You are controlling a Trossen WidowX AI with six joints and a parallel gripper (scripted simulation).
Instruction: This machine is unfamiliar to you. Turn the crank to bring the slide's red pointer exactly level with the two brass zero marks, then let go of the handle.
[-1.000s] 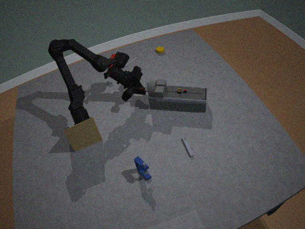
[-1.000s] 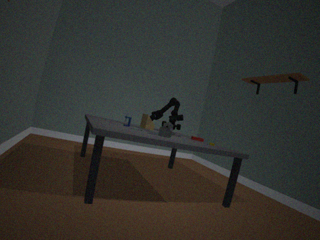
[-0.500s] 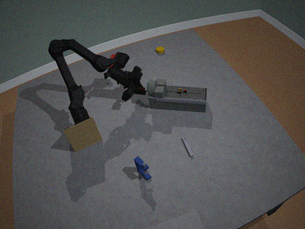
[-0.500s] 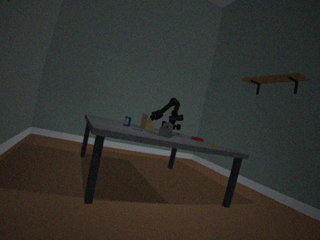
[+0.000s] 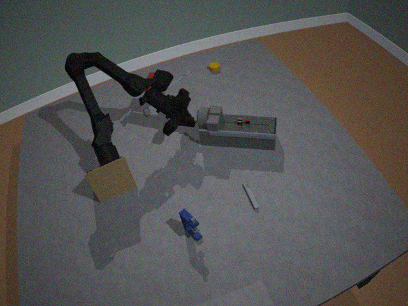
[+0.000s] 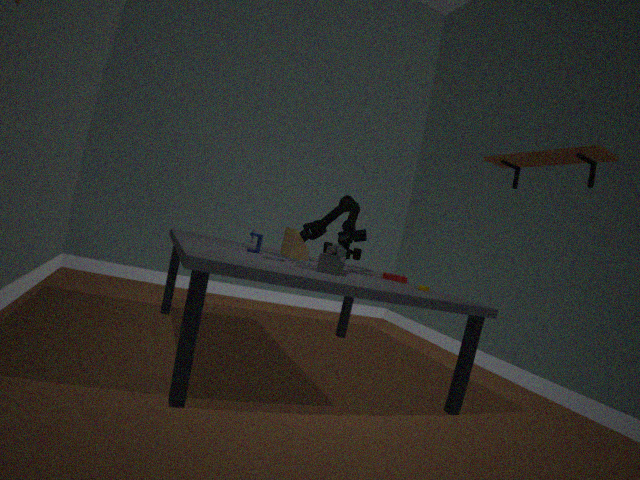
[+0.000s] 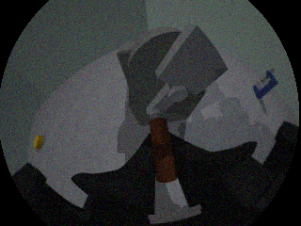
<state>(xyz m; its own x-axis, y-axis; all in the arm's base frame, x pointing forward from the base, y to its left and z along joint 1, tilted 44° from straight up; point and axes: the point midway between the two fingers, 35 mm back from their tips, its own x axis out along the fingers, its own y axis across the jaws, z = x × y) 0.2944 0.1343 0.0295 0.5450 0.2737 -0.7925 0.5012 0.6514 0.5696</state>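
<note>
The brown crank handle is 20 mm behind my gripper tip, 10 mm to the left of it and 30 mm above it. The rest, counted from my gripper tip: grey bar (60 mm ahead, 340 mm to the right, 30 mm below); then red pointer (160 mm ahead, 110 mm to the right, 40 mm above); then small grey block (140 mm behind, 210 mm to the left, 30 mm below).
</note>
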